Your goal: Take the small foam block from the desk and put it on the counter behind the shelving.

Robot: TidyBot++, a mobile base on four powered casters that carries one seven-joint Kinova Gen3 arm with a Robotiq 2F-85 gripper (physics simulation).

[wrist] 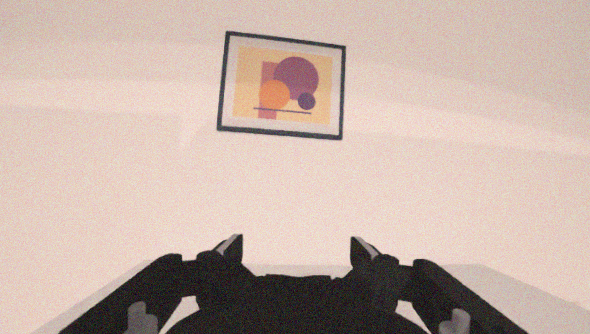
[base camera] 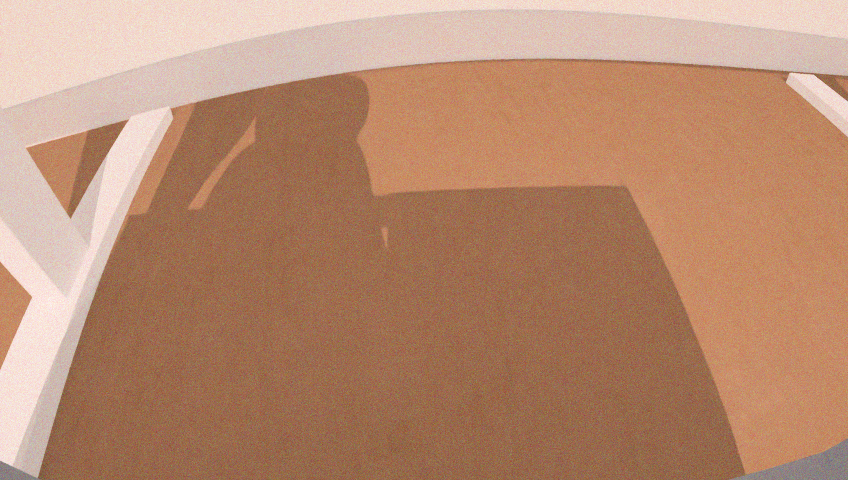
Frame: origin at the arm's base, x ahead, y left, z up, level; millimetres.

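Seen in the pictures: gripper, fingertip midpoint: [wrist: 296, 247].
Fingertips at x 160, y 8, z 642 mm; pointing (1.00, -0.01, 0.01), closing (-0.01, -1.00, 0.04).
A point is followed by its place in that frame.
My gripper [wrist: 296, 247] {x 160, y 8, z 642 mm} is open, with its two black fingers wide apart and no object between them, in the wrist view. Part of the pale desk [wrist: 505, 292] {x 642, y -774, z 324 mm} shows low in the wrist view, behind and beside the fingers. In the base view the desk's white leg [base camera: 44, 350] stands at the left, and part of another white leg [base camera: 821, 98] shows at the upper right. The small foam block, the counter and the shelving do not show in either view.
A framed picture [wrist: 282, 85] {x 807, y 83, z 1091 mm} hangs on the pale wall [wrist: 100, 190] {x 764, y 810, z 588 mm}. In the base view a pale baseboard [base camera: 476, 35] {x 833, y -90, z -350 mm} runs along the foot of the wall, behind the brown floor [base camera: 743, 237] {x 423, y -363, z -397 mm}. A large dark shadow lies across the floor between the legs.
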